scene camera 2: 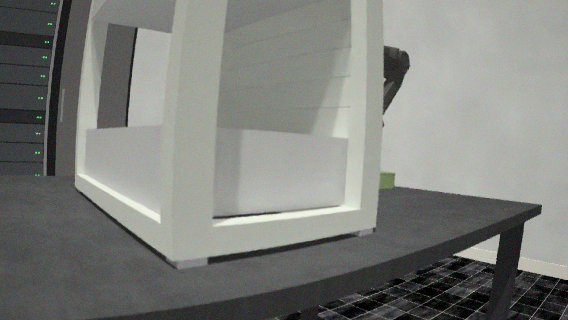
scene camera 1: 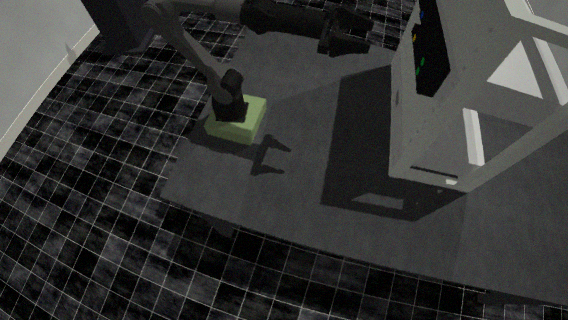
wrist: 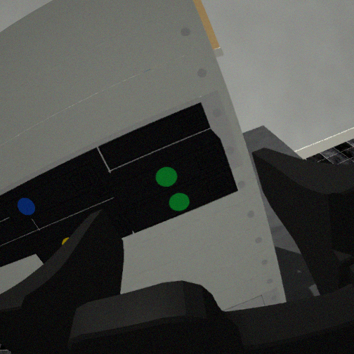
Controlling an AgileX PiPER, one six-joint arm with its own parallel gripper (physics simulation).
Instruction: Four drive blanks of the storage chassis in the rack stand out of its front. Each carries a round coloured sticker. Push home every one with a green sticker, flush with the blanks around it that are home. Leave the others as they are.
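Note:
The storage chassis (scene camera 1: 436, 42) (wrist: 155, 132) is a black front of blanks in the pale rack (scene camera 1: 400, 130) (scene camera 2: 197, 100) (wrist: 250, 230). On its right part are an upper green sticker (scene camera 1: 422, 61) (wrist: 166, 176) and a lower green sticker (scene camera 1: 417, 71) (wrist: 179, 202). A blue sticker (scene camera 1: 421, 15) (wrist: 26, 206) is at the left. A yellow sticker (scene camera 1: 414, 37) (wrist: 65, 241) is lower, partly behind a finger in the wrist view. The blanks are too dark to tell how far each stands out. My gripper (scene camera 1: 370, 38) (wrist: 182, 199) is open and empty, in front of the chassis and apart from it.
The arm stands on a light green block (scene camera 1: 225, 132) (scene camera 2: 387, 180) on the grey table (scene camera 1: 280, 200) (scene camera 2: 450, 220). The rack's side wall and posts border the chassis. An orange strip (wrist: 206, 25) shows beyond the rack. A dark cabinet with green lights (scene camera 2: 20, 105) stands behind.

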